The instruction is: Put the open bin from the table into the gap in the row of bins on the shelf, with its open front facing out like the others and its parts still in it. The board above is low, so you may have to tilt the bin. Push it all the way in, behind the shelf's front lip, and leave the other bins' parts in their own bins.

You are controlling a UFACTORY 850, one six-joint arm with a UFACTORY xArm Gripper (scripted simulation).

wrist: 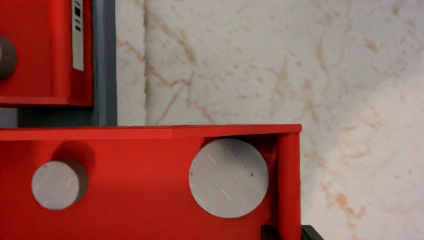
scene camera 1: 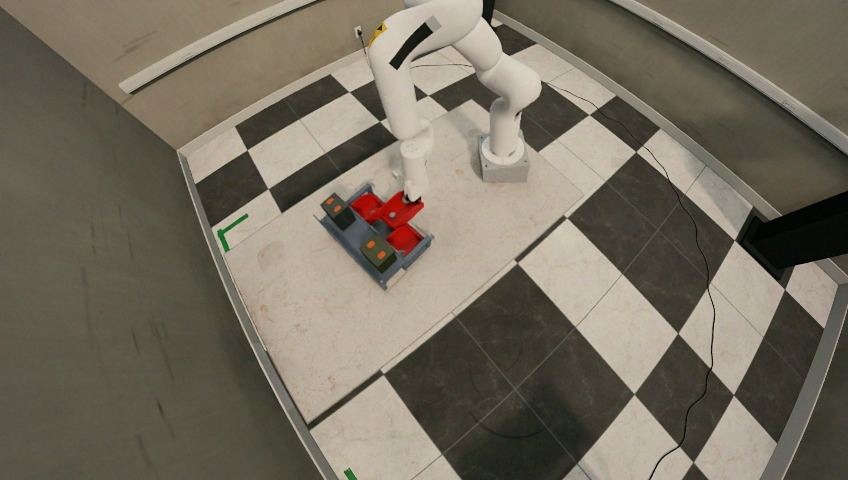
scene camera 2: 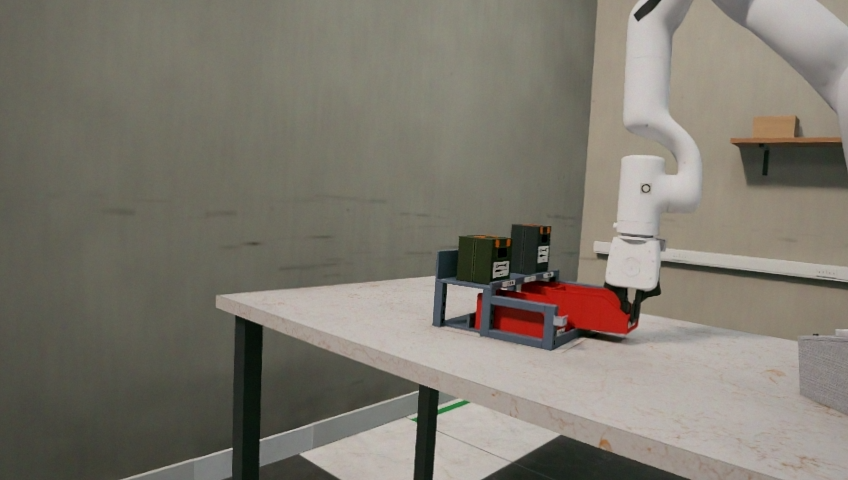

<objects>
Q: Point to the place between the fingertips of my gripper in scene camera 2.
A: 628, 321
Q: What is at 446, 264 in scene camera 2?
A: A grey-blue shelf.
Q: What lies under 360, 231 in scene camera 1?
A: A grey-blue shelf.
</objects>
